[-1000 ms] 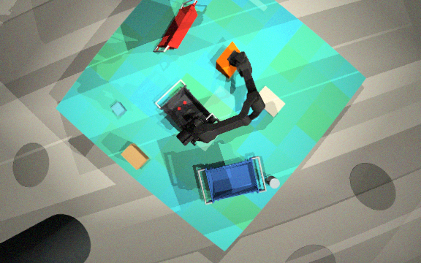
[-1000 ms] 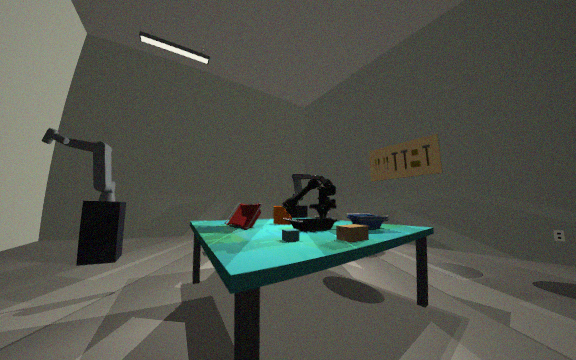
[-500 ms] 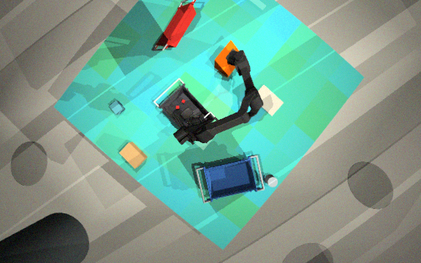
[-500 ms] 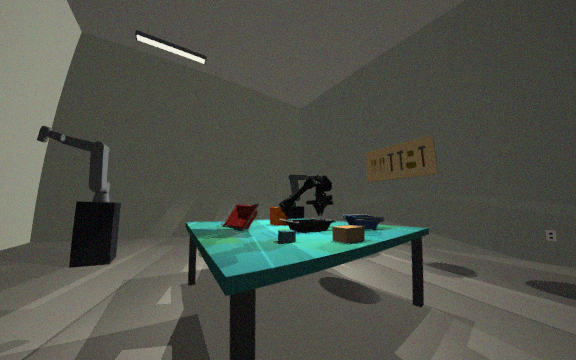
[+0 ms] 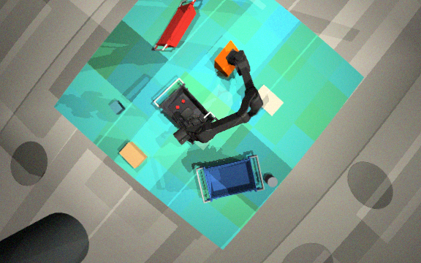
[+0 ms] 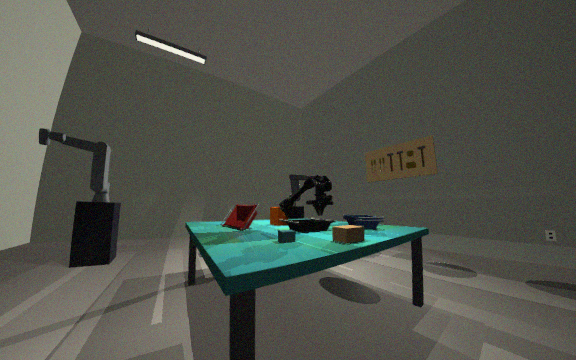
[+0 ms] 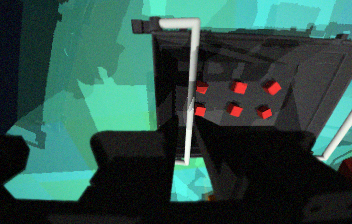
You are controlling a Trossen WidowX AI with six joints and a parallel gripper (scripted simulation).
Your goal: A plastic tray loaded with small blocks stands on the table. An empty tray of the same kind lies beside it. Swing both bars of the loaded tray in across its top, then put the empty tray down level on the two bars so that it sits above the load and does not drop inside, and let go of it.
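The red tray lies 34 cm behind my gripper tip, 43 cm to the right of it and 1 cm below it. Also, from my gripper tip: cream flat piece 34 cm behind, 22 cm to the left, 9 cm below; tan box 35 cm ahead, 19 cm to the right, 6 cm below; blue cube 20 cm ahead, 42 cm to the right, 7 cm below.
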